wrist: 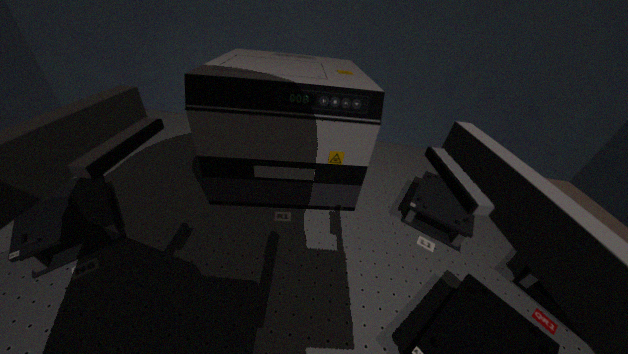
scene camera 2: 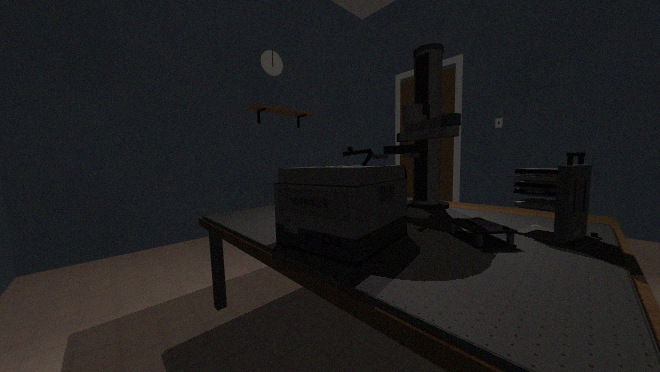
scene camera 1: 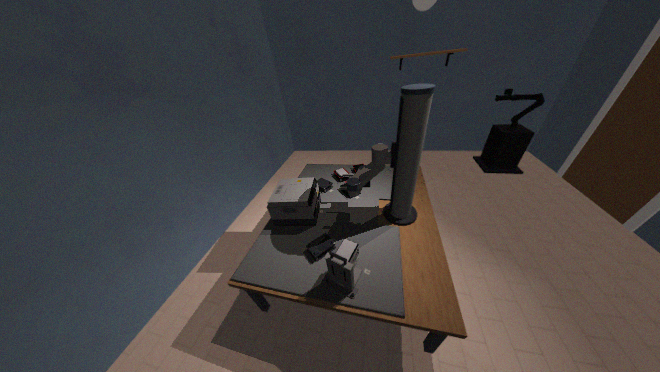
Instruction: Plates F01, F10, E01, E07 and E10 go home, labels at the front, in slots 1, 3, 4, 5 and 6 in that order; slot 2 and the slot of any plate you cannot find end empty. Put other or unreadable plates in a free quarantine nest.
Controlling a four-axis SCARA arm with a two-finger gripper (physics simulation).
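Pixels of known places: gripper, fingertip midpoint: [wrist: 298,121] [scene camera 2: 388,155] [scene camera 1: 341,181]; arm's base, link origin: [scene camera 2: 426,205] [scene camera 1: 399,213].
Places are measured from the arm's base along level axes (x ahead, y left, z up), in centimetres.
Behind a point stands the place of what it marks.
My gripper [wrist: 298,121] @[z 29.9, x 43.7, y 2.0 cm] is open and empty, its two fingers wide apart at the sides of the wrist view, above the table. It hangs from the arm [scene camera 1: 367,173] @[z 45.9, x 24.0, y 15.2 cm] [scene camera 2: 430,131] @[z 39.9, x 33.7, y 17.1 cm]. The slot rack [scene camera 1: 341,274] @[z 15.3, x 33.2, y 64.3 cm] [scene camera 2: 573,200] @[z 14.4, x 38.9, y 62.7 cm] stands far from it at the table's end. Several plates [scene camera 2: 536,188] @[z 17.2, x 36.6, y 53.9 cm] stick out of the rack on one side; their labels cannot be read. A red QR1 label [wrist: 544,321] @[z 1.3, x 48.5, y -38.1 cm] lies beside the right finger; its nest is mostly hidden. A red-edged pale object [scene camera 1: 342,173] @[z 7.7, x 53.4, y -43.4 cm] lies beyond the arm; I cannot tell whether it is a plate.
The box-shaped device [scene camera 1: 295,198] @[z 26.0, x 74.6, y 20.4 cm] [scene camera 2: 340,207] @[z 16.0, x 96.9, y 22.7 cm] [wrist: 280,135] @[z 18.0, x 64.7, y 7.8 cm] stands behind label R1 [wrist: 282,216] @[z 1.3, x 62.4, y 6.7 cm]. A dark nest [wrist: 440,202] @[z 6.3, x 68.2, y -25.4 cm] stands behind label L1 [wrist: 426,243] @[z 1.3, x 61.0, y -22.3 cm]. Other dark nests [wrist: 492,315] [scene camera 1: 320,248] stand on the table. The tall column [scene camera 1: 411,150] @[z 57.6, x -0.2, y 7.5 cm] [scene camera 2: 428,170] @[z 21.6, x 6.3, y 4.0 cm] carries the arm.
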